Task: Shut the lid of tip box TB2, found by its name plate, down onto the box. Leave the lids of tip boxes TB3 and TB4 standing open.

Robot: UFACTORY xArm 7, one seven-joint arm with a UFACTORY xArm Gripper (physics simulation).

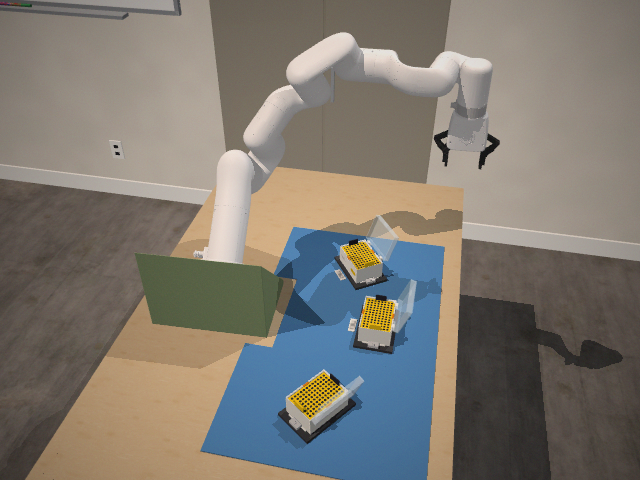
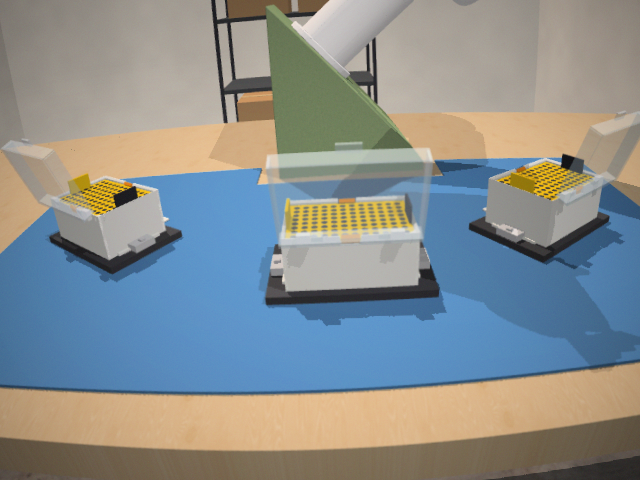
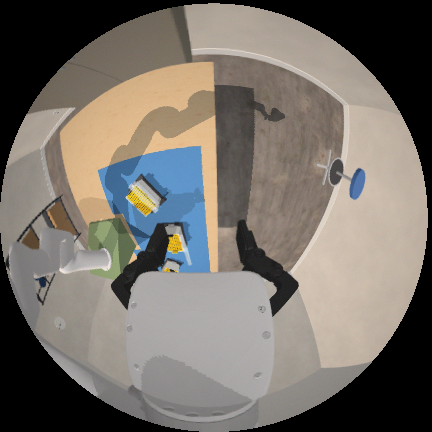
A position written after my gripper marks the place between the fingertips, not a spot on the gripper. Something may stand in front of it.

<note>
In view: my gripper (image 1: 462, 165), a lid (image 2: 350, 196), a lid (image 1: 349, 391), a lid (image 1: 381, 236) and a blue mat (image 2: 191, 318).
The blue mat also shows in image 1 (image 1: 390, 424) and in image 3 (image 3: 176, 173).
</note>
